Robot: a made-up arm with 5 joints. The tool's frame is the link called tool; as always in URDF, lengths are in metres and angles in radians. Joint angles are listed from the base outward. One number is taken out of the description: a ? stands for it. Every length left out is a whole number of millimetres.
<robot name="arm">
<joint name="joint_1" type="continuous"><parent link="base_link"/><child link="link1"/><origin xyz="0.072 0 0.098"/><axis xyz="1 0 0"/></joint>
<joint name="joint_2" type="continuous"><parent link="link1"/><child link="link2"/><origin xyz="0 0.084 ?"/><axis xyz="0 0 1"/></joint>
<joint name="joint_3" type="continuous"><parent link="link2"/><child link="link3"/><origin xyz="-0.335 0.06 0"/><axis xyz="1 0 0"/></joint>
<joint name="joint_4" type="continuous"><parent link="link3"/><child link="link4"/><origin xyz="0 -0.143 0.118"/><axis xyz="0 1 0"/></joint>
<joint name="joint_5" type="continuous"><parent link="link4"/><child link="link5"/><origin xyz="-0.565 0 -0.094"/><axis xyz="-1 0 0"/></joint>
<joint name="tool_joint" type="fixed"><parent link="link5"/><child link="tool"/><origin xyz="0 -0.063 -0.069"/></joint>
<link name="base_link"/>
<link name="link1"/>
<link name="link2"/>
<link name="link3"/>
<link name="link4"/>
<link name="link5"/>
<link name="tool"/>
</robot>
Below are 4 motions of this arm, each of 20 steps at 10 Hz.
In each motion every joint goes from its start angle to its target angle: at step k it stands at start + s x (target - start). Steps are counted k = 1, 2, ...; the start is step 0. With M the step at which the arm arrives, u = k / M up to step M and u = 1 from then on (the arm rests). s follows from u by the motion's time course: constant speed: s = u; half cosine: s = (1 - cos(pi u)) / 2; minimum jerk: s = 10 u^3 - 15 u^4 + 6 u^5.
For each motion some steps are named. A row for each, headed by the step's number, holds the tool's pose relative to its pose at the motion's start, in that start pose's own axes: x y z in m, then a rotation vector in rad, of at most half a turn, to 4 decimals.
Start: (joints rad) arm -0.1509 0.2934 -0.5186 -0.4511 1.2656
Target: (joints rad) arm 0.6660 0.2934 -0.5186 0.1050 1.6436
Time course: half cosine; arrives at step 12
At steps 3, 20:
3: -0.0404 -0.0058 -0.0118 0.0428 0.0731 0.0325
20: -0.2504 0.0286 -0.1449 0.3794 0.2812 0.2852

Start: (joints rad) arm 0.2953 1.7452 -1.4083 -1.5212 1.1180
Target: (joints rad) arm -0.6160 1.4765 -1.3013 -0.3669 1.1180
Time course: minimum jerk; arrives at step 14
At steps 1, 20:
1: -0.0002 -0.0009 0.0002 0.0028 0.0029 0.0043
20: 0.4424 0.0114 -0.3817 0.8369 0.2843 1.5482

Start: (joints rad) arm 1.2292 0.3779 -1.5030 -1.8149 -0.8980
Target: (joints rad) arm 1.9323 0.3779 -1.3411 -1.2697 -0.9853
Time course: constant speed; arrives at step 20
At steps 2, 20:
2: -0.0403 0.0559 0.0132 -0.0341 -0.0256 -0.0871
20: -0.1839 0.6170 -0.0911 -0.1576 -0.3923 -0.8691

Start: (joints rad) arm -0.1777 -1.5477 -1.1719 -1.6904 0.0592
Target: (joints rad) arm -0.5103 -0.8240 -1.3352 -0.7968 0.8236
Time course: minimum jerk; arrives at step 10
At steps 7, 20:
7: -0.1877 -0.0954 0.2986 -0.7473 0.0086 0.2203
20: -0.2221 -0.1070 0.3478 -0.9185 -0.0058 0.2687

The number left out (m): 0.404
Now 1 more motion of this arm.
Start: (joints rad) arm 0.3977 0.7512 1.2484 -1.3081 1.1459
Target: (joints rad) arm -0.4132 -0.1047 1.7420 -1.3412 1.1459
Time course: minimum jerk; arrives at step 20
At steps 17, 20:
17: -0.1799 0.4487 -0.4684 -0.3908 -0.5267 -0.6166
20: -0.1762 0.4534 -0.4896 -0.3890 -0.5489 -0.6290

